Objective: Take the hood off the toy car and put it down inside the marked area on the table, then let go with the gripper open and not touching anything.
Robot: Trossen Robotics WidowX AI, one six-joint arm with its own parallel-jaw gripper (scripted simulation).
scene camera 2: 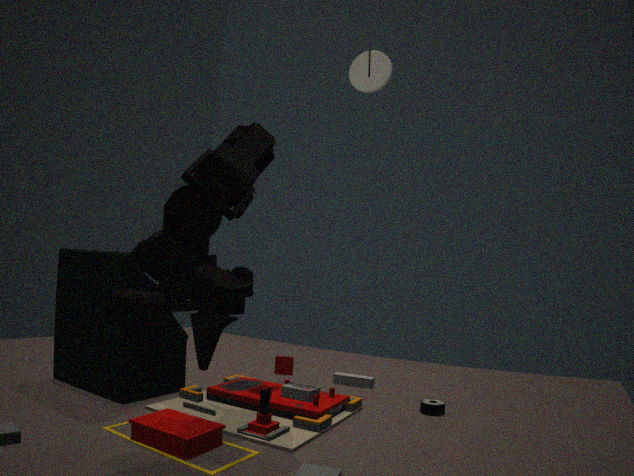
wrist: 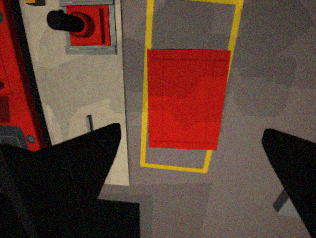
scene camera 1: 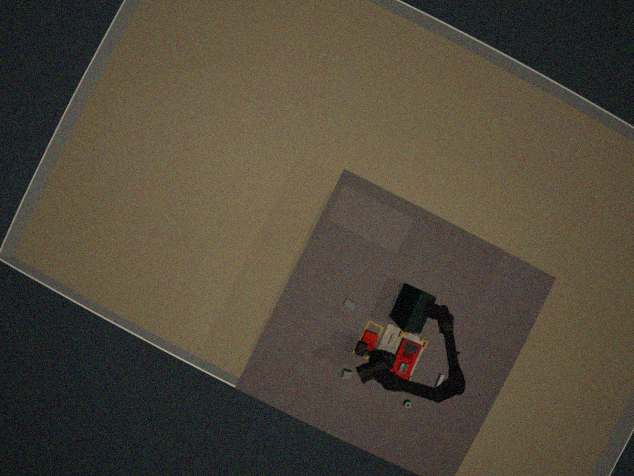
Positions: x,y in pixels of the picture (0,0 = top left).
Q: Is my gripper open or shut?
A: Open.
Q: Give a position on a red hood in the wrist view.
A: At 186,87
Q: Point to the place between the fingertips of my gripper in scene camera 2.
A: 178,375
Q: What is my gripper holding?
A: Nothing.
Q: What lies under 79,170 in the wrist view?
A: My gripper.
